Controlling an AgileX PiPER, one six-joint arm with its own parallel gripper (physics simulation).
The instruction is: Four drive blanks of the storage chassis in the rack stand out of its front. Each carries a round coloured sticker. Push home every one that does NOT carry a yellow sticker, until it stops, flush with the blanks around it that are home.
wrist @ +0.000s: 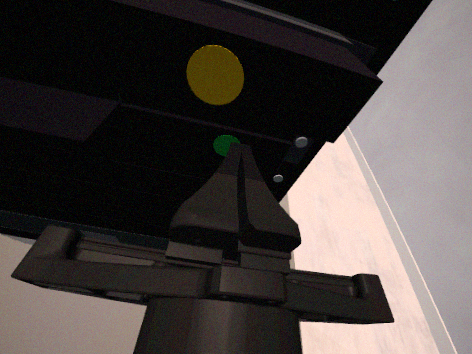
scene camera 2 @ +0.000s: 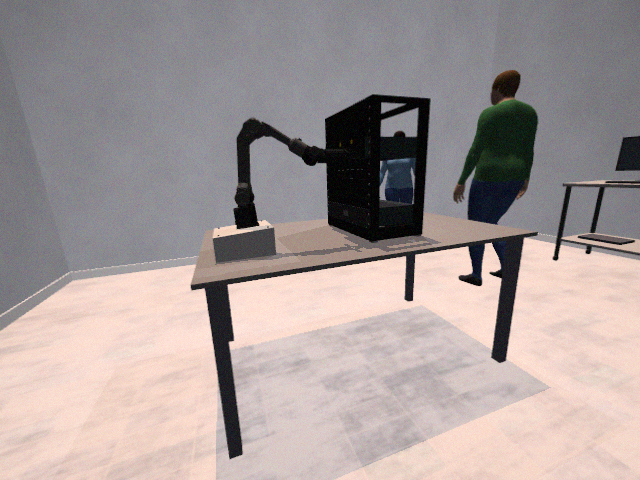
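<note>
In the wrist view a blank with a yellow sticker [wrist: 215, 75] stands out of the dark chassis front. Below it is a blank with a green sticker [wrist: 224, 145], set further back than the yellow one. My gripper [wrist: 237, 154] is shut with nothing between its fingers; its tips are at the green-stickered blank and cover the sticker's right part. Whether that blank is fully flush is too dark to tell. In the scene view the gripper [scene camera 2: 347, 151] is at the front of the rack [scene camera 2: 375, 170], and two small yellow stickers [scene camera 2: 340, 144] [scene camera 2: 351, 141] show above it.
The rack stands on the table [scene camera 2: 305, 260]. The arm's pale base block [scene camera 2: 244, 245] is at the table's left. A person in green [scene camera 2: 506, 139] stands right of the rack, and a person in blue [scene camera 2: 399, 173] shows through its frame. Two round screws [wrist: 301, 142] [wrist: 278, 178] show right of the fingertips.
</note>
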